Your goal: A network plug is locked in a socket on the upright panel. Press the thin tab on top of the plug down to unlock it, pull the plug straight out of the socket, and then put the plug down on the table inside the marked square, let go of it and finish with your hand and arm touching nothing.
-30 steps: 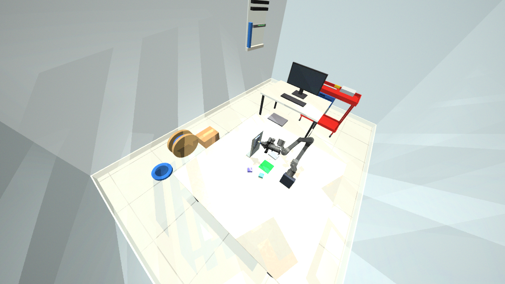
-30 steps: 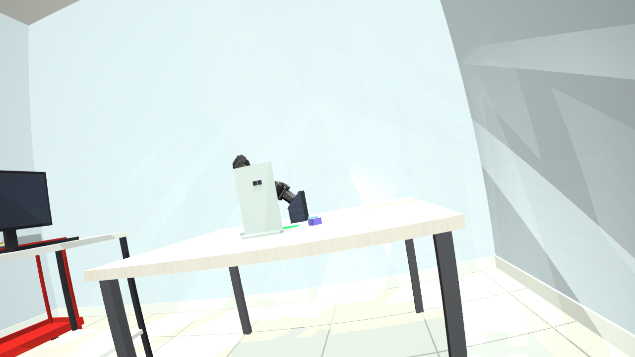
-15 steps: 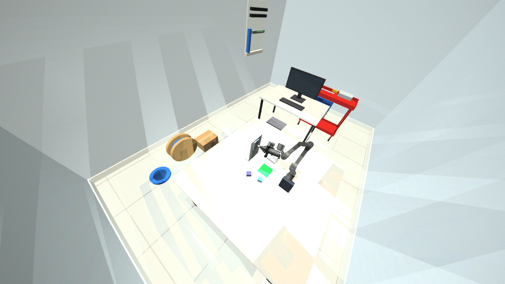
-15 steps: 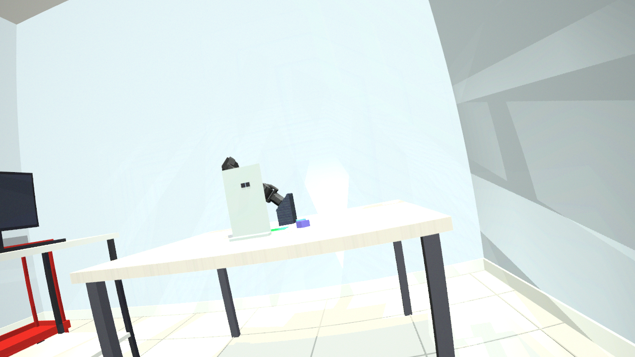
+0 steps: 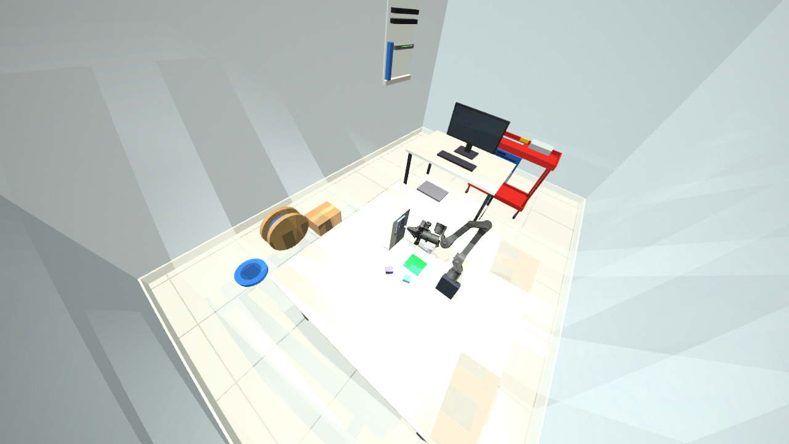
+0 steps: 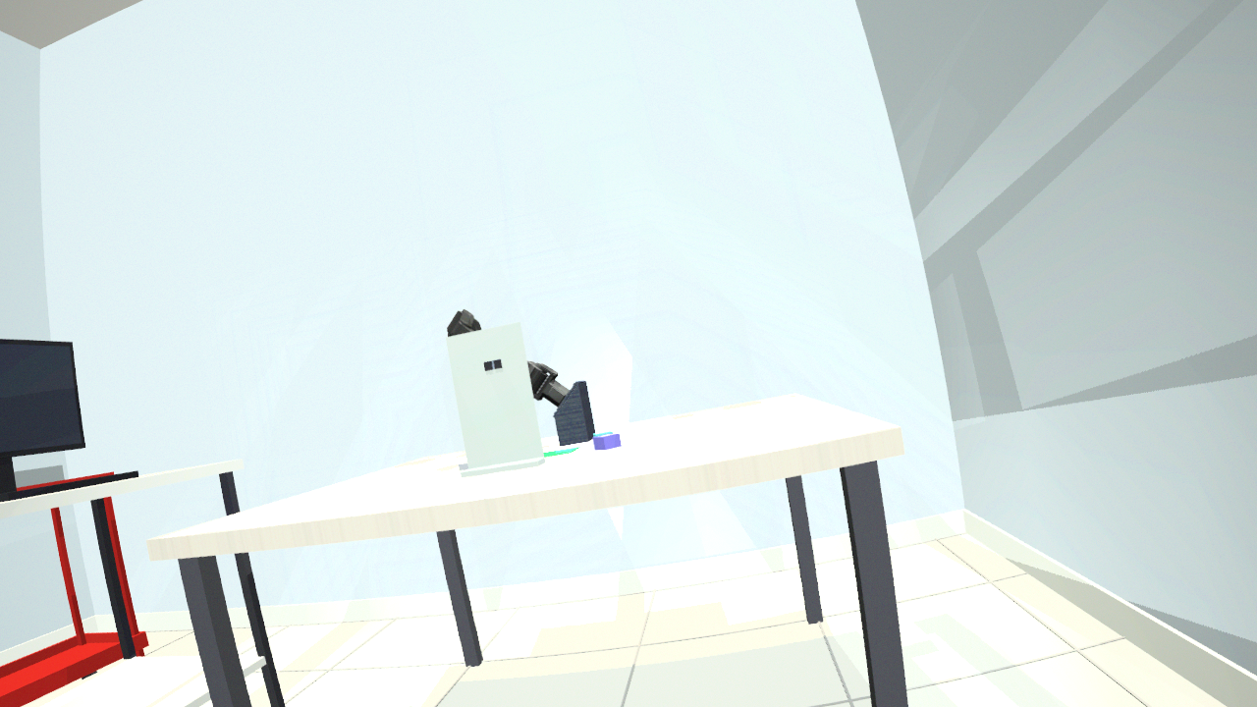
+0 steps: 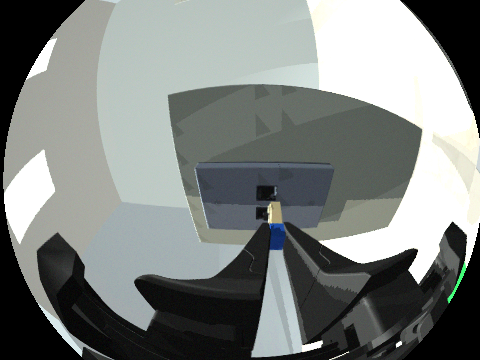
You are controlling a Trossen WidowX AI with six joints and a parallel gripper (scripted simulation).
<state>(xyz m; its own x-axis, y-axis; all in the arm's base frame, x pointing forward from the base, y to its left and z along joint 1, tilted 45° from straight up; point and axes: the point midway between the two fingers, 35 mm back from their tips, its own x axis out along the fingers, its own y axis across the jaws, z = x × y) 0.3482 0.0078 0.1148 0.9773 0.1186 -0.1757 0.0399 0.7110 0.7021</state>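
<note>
The green marked square is 14 cm behind my gripper tip, 6 cm to the left of it and 22 cm below it. Also, from my gripper tip: blue network plug right at my gripper tip; upright panel 6 cm ahead, 8 cm below.
</note>
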